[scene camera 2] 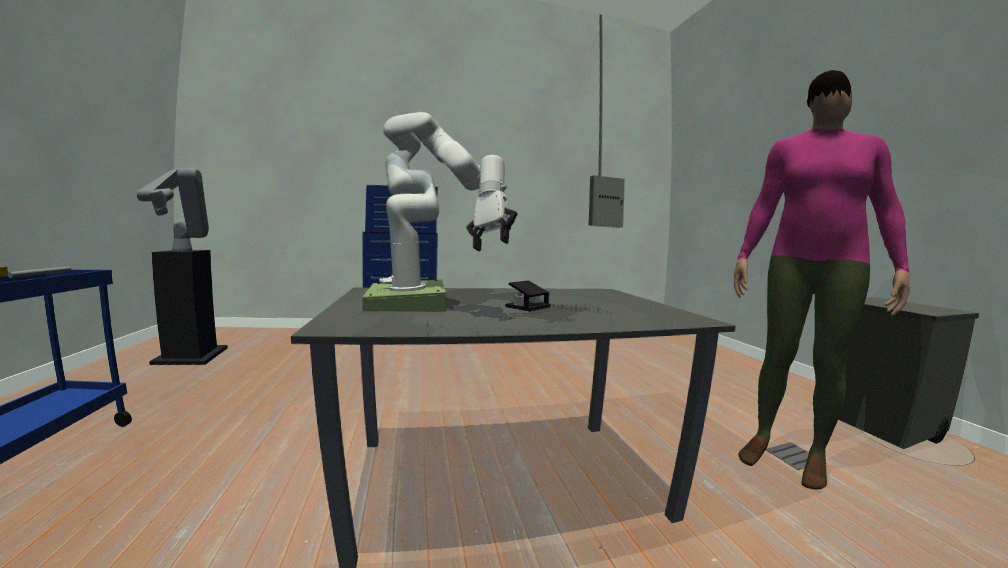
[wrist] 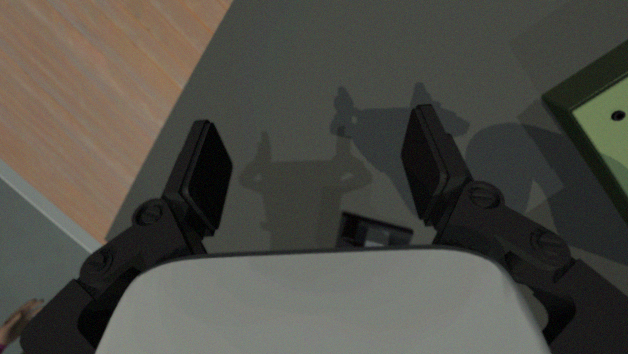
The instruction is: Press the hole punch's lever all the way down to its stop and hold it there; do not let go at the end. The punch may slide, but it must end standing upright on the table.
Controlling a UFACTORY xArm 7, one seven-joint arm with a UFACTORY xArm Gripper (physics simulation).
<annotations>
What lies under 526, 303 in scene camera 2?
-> A black hole punch.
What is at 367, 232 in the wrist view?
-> A black hole punch.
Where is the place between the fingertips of my gripper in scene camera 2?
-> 490, 245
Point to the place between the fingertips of my gripper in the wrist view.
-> At 313, 136
</annotations>
